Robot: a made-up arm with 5 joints.
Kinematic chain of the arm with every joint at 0, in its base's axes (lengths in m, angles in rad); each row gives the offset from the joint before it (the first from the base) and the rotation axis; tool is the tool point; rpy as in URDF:
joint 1: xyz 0 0 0.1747 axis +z
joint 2: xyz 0 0 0 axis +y
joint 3: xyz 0.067 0 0.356 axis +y
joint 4: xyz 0.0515 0 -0.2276 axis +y
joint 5: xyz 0.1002 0 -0.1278 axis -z
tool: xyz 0 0 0 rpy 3.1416 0 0
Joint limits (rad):
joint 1: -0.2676..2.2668
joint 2: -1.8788..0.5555
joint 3: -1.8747..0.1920
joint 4: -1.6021..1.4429
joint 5: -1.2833..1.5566
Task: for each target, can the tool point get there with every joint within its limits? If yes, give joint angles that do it. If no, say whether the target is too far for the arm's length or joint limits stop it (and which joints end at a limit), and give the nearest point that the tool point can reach.
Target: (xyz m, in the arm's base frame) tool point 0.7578 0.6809 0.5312
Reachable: no: too far | nearest point 0.4744 0.4263 0.4635 | short by 0.387 m
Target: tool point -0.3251 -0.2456 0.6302
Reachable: yes | joints 0.6471 -1.2293 -1.4264 -1.0928 1.2923
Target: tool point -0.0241 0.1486 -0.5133
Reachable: no: joint limits stop it (at a limit: joint 2) | nearest point -0.0330 0.2032 0.0480 | short by 0.564 m
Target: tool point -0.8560 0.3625 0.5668
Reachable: no: too far | nearest point -0.6271 0.1719 0.4514 | short by 0.319 m
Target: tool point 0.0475 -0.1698 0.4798
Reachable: yes | joints 1.8433 -1.6056 -0.1456 -0.9292 -0.0679
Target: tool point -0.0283 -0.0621 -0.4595
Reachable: no: joint limits stop it (at a limit: joint 1, joint 2) | nearest point 0.1319 -0.0362 0.0611 | short by 0.545 m
